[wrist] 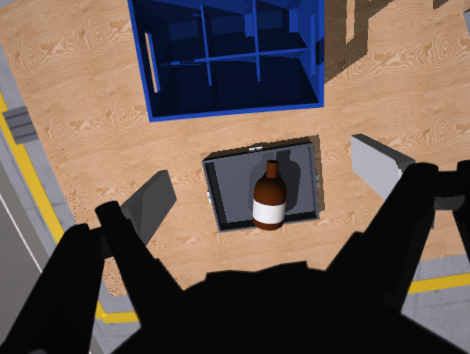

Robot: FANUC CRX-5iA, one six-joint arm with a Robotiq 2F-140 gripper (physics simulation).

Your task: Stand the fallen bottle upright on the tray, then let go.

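Places are measured from the arm's base along level axes (x ahead, y left, z up), in metres.
Pixels of known places: gripper, between the fingertips: [257, 169].
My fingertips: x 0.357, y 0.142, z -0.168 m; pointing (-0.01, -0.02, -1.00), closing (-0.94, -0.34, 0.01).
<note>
Behind a point stands the place of what it marks.
A brown bottle [269, 197] @(z -0.475, x 0.299, y 0.297 m) with a white label lies on its side at the grey tray [237, 182] @(z -0.547, x 0.372, y 0.303 m), right of the tray's middle in the wrist view. Its neck points to the top of the view, over the tray floor. Its base overlaps the tray's near rim; whether it rests on that rim cannot be told. My gripper [257, 169] @(z -0.168, x 0.357, y 0.142 m) is wide open and empty. Its two fingers stand far apart, one left and one right of the tray, with the bottle in the gap between them as seen from above.
A blue crate [237, 113] @(z -0.377, x 0.387, y 0.124 m) with dividers stands beyond the tray, towards the top of the view. The wooden table [95, 145] @(z -0.553, x 0.733, y 0.266 m) carries both, and its left and near edges show, with yellow floor lines past them.
</note>
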